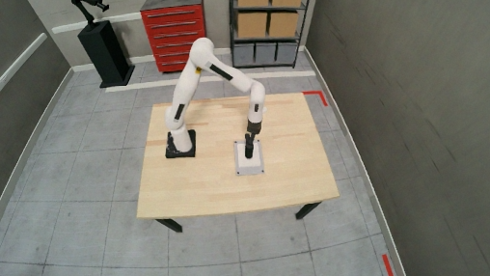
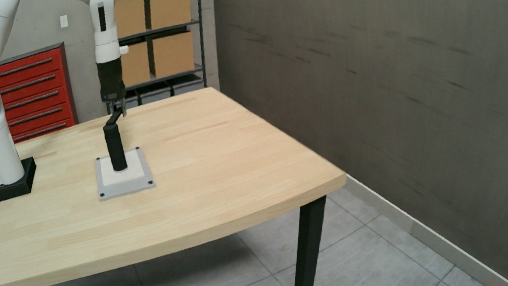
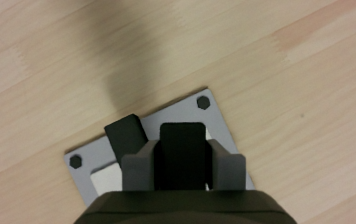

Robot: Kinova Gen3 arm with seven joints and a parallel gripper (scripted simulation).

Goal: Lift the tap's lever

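Now: the black lever 10 mm behind my hand and 30 mm to the right of it. Round my hand: tap (30 mm behind, 60 mm to the right, 40 mm below); then plate (40 mm behind, 90 mm to the right, 140 mm below).
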